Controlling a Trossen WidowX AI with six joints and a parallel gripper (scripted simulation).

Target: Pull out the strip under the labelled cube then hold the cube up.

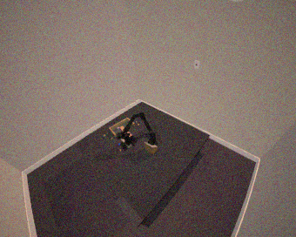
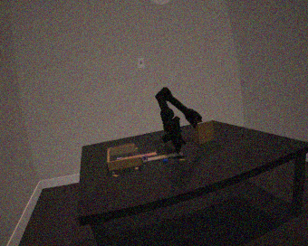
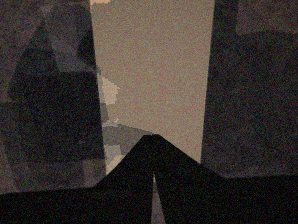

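Right now the blue piece is 110 mm ahead of my gripper tip and 60 mm to the left of it.
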